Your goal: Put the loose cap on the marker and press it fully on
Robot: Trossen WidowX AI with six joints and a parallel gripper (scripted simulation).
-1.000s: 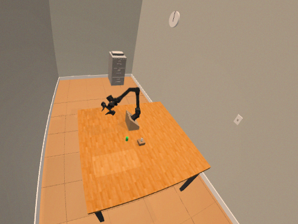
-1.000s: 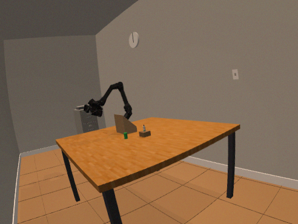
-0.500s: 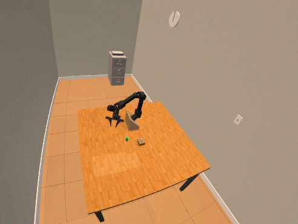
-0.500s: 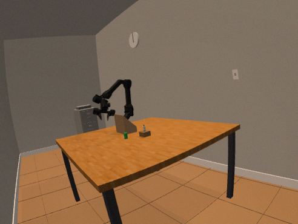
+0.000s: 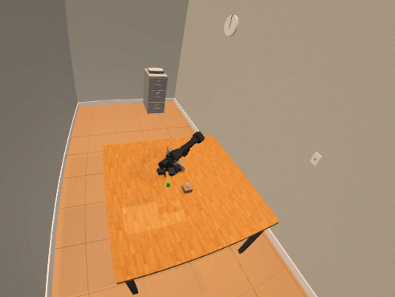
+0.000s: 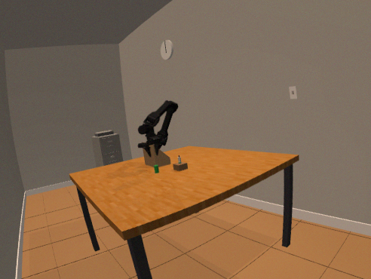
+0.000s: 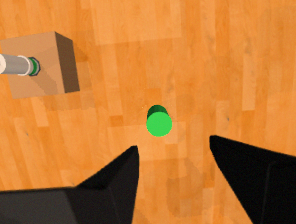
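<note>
My gripper tip is now 1 cm to the right of the green cap and 9 cm above it. From my gripper tip the other things lie so: holder block (6 cm ahead, 16 cm to the left, 10 cm below).
</note>
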